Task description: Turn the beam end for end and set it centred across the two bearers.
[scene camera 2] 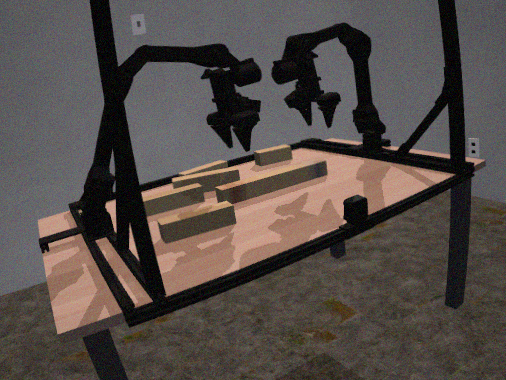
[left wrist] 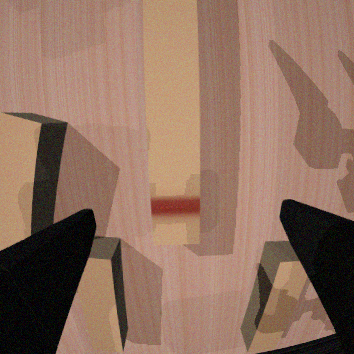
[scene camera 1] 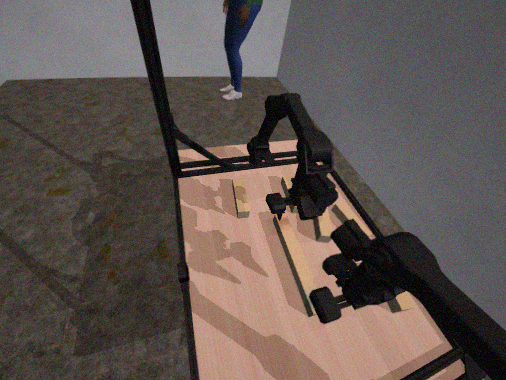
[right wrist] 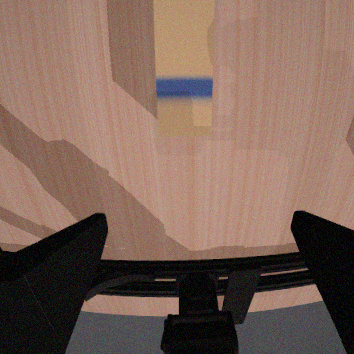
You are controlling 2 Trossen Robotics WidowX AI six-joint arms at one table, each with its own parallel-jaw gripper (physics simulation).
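Places are measured from the left arm's base along level axes (x back, y right, z up), in metres.
Pixels of known places: left gripper, fingertip midpoint: [scene camera 2: 239,149] [left wrist: 188,214] [scene camera 1: 292,217]; right gripper, fingertip midpoint: [scene camera 2: 319,126] [scene camera 1: 339,308] [right wrist: 201,222]; left arm's base, origin of the base link: [scene camera 2: 99,234] [scene camera 1: 254,160]; right arm's base, origin of the base link: [scene camera 2: 373,150] [right wrist: 196,283].
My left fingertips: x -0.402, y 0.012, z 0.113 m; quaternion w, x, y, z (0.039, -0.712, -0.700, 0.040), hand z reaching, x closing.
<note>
Ahead of a thing's pixels: the offset from my left fingertips to its top centre.
The beam @(dx -0.098, dy -0.003, dz -0.088 m) [scene camera 1: 296,252] [scene camera 2: 280,183] [left wrist: 172,100] [right wrist: 184,40], a long pale wooden bar, lies flat on the table. Its red band is at the left gripper's end, its blue band at the right gripper's end. Shorter plain blocks lie around it, among them one @(dx +0.194, dy +0.115, dz -0.088 m) [scene camera 1: 240,195] [scene camera 2: 197,223] [left wrist: 285,276] and one @(dx +0.170, dy -0.107, dz -0.088 m) [scene camera 2: 175,198] [left wrist: 96,287]; I cannot tell which two are the bearers. My left gripper [scene camera 1: 295,216] [scene camera 2: 239,146] [left wrist: 188,214] is open and empty above the red end. My right gripper [scene camera 2: 319,123] [right wrist: 201,222] is open and empty above the table, beyond the blue end.
More short blocks lie behind the beam: one @(dx +0.034, dy -0.174, dz -0.082 m) [scene camera 1: 325,228] [scene camera 2: 210,178] [left wrist: 15,175], a thin-looking one @(dx -0.012, dy -0.291, dz -0.088 m) [scene camera 2: 204,167] and one @(dx -0.280, dy -0.280, dz -0.085 m) [scene camera 1: 404,302] [scene camera 2: 272,156] apart. A black frame rail [scene camera 2: 250,270] [right wrist: 150,264] edges the table. Black posts [scene camera 1: 157,90] [scene camera 2: 135,200] rise from it.
</note>
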